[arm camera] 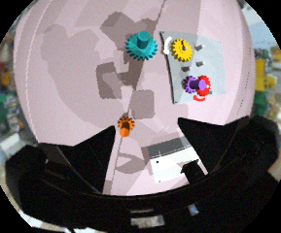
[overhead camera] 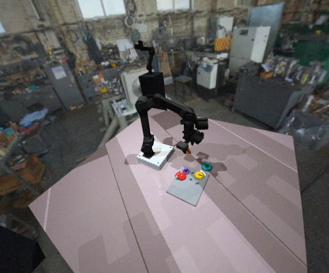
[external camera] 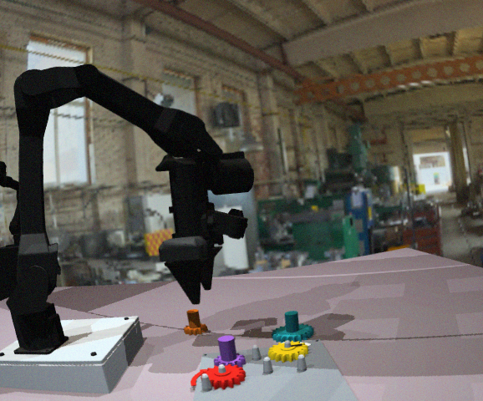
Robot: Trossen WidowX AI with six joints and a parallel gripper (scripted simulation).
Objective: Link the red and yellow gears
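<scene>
My gripper tip is now 6 cm above the small orange gear, 4 cm to the right of it and 3 cm past it. Also, from my gripper tip: teal gear 13 cm ahead, 6 cm below, 2 cm to the right; then purple gear 12 cm to the right, 5 cm below, 4 cm ahead; then yellow gear 12 cm ahead, 11 cm to the right, 6 cm below.
</scene>
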